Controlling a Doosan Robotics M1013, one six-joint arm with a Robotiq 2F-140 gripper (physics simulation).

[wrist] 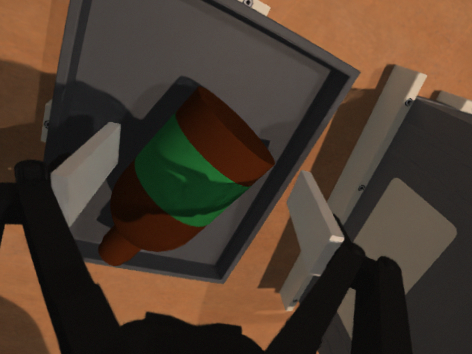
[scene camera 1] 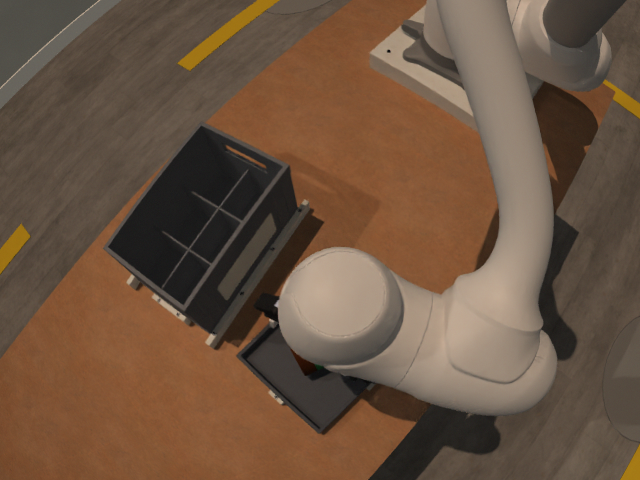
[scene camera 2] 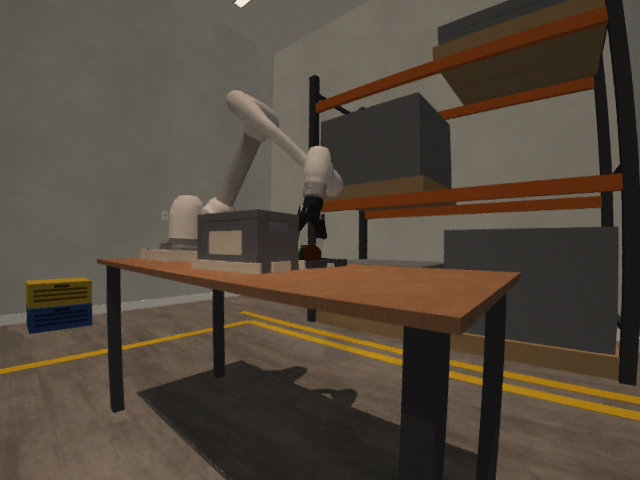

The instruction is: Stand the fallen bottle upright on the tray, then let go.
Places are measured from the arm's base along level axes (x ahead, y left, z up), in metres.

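Pixels of known places: gripper, fingertip midpoint: (wrist: 210,166) (scene camera 2: 307,253); arm's base, link origin: (scene camera 2: 184,250).
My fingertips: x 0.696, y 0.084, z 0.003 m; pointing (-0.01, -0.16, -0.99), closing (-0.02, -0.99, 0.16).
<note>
Ahead of a thing's pixels: the offset from my fingertips to its top centre. Level surfaces: height alone.
The brown bottle with a green band @(0.031 m up, 0.035 m back, 0.025 m left) (scene camera 1: 306,363) (scene camera 2: 311,252) (wrist: 185,175) lies on its side in the dark grey tray @(0.022 m down, 0.021 m back, 0.019 m left) (scene camera 1: 310,400) (scene camera 2: 334,262) (wrist: 150,45). In the wrist view its neck points to the lower left, near the tray's rim, and its flat base to the upper right. My gripper (scene camera 2: 312,238) (wrist: 210,166) is open and empty, pointing down just above the bottle. In the wrist view one pale fingertip pad is left of the bottle and the other right of it, beyond the tray's rim. In scene camera 1 the arm hides most of the gripper and bottle.
A tall dark crate with inner dividers @(0.127 m up, 0.056 m back, 0.252 m right) (scene camera 1: 178,303) (scene camera 2: 279,242) (wrist: 430,165) stands close beside the tray, on pale rails, on the brown table @(0.048 m down) (scene camera 1: 129,387) (scene camera 2: 392,284). The robot's base plate (scene camera 1: 423,85) stands on the same table. A rack (scene camera 2: 623,206) with large grey boxes is behind it.
</note>
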